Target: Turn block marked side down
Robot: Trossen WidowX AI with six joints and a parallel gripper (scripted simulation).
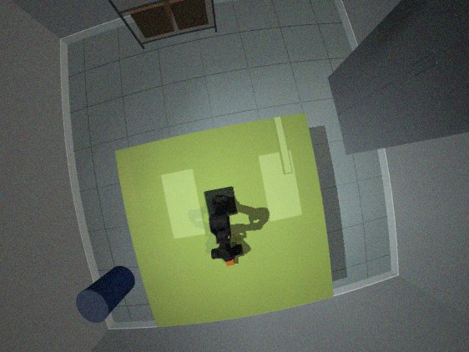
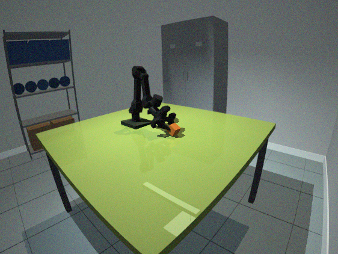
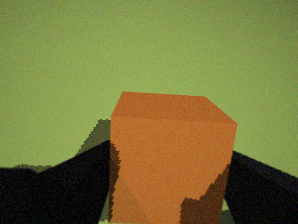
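My gripper tip is now 10 mm above the orange block.
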